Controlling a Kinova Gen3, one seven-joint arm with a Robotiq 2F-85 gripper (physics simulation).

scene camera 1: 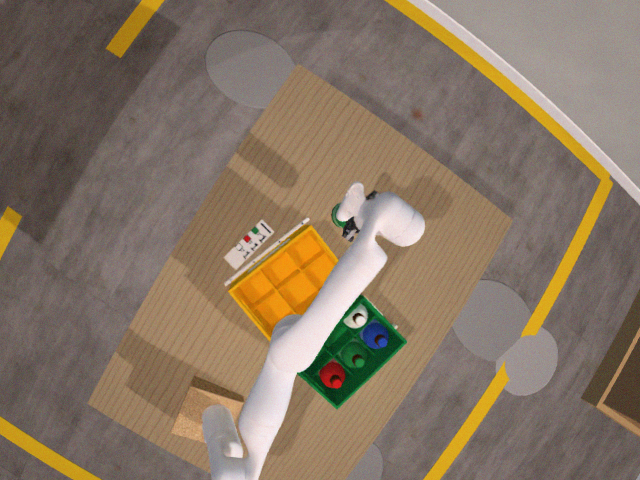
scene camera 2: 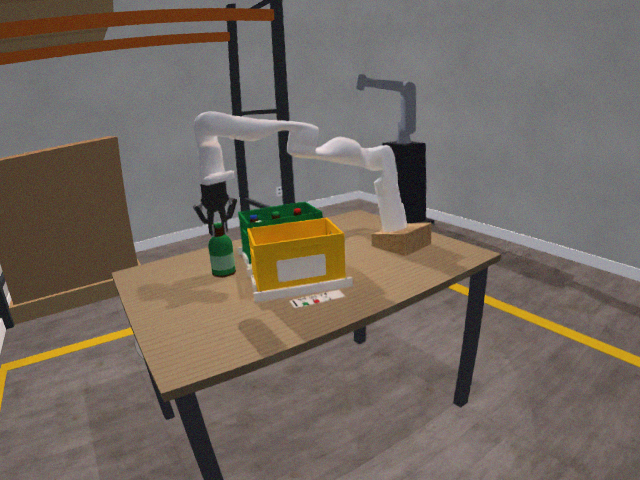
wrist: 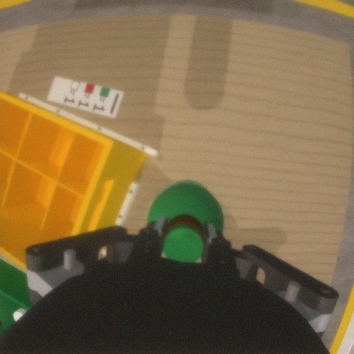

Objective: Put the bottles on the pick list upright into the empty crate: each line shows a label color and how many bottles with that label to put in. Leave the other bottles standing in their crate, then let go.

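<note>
My gripper is shut on the neck of a green bottle. The bottle hangs upright above the table beside the yellow crate's end, its shadow apart from it. The yellow crate shows empty compartments; the arm hides part of it in scene camera 1. The green crate holds a white bottle, a blue bottle, a green bottle and a red bottle. The pick list reads white 1, red 1, green 1.
White strips edge the yellow crate on the table. The arm's wooden base block stands at the table's far end from the held bottle. The arm passes over both crates.
</note>
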